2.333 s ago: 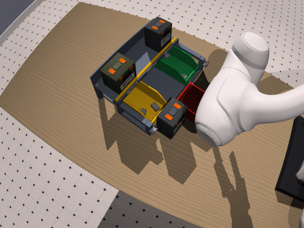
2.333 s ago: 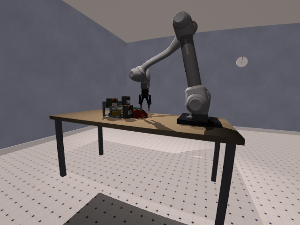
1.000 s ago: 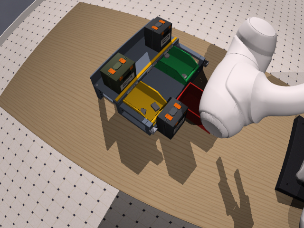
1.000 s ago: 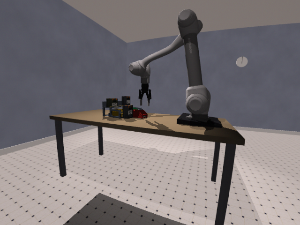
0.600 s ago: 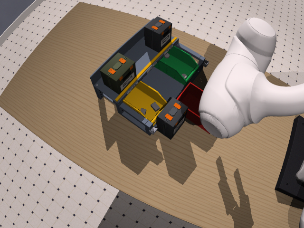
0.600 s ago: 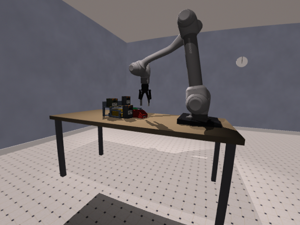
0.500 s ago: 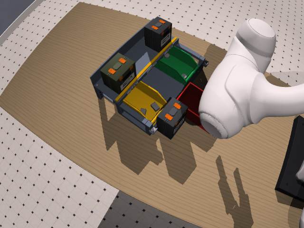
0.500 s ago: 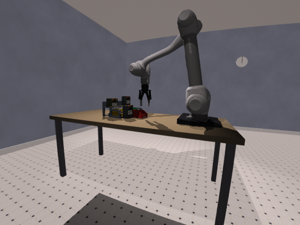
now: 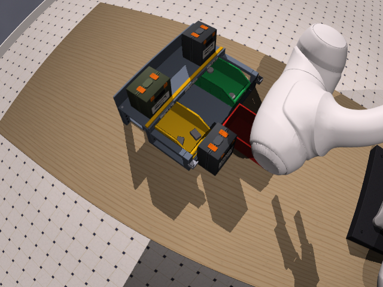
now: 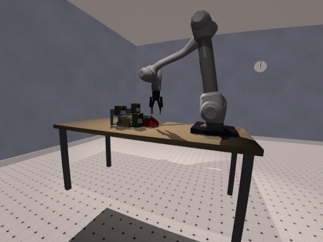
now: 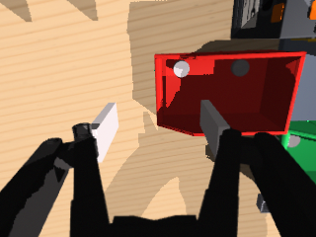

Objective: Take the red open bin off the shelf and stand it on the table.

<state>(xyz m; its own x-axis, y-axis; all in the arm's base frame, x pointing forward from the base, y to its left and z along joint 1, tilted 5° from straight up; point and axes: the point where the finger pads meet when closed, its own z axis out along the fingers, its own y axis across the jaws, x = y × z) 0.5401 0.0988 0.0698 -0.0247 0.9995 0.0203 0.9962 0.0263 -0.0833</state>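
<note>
Right now the red open bin is 11 cm below my hand and 8 cm ahead of it. Also, from my hand: green bin (27 cm ahead, 11 cm to the right, 11 cm below); yellow bin (27 cm ahead, 12 cm to the left, 11 cm below).
</note>
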